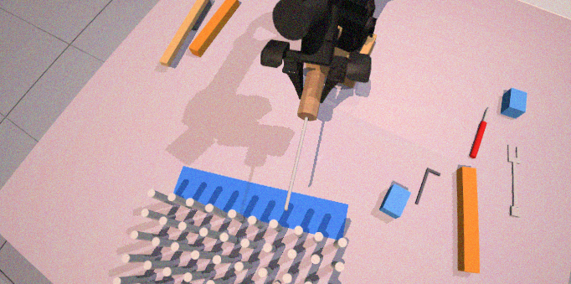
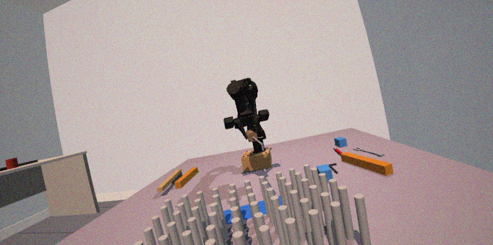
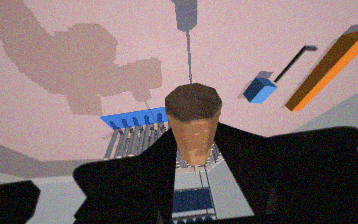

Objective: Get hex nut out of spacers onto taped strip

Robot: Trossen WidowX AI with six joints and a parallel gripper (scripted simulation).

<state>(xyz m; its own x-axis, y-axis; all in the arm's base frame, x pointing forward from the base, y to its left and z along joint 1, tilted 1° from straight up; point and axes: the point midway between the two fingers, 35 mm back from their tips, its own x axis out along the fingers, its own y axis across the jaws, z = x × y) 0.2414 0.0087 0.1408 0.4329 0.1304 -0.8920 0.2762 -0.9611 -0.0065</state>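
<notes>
Right now my gripper tip is 200 mm short of the blue taped strip, 180 mm above it and 30 mm to the left of it. The rest, counted from my gripper tip: red screwdriver (370 mm to the left, 230 mm behind, 180 mm below); then tool with brown wooden handle (100 mm ahead, 30 mm to the left); then black hex key (290 mm to the left, 180 mm below, 30 mm behind).
</notes>
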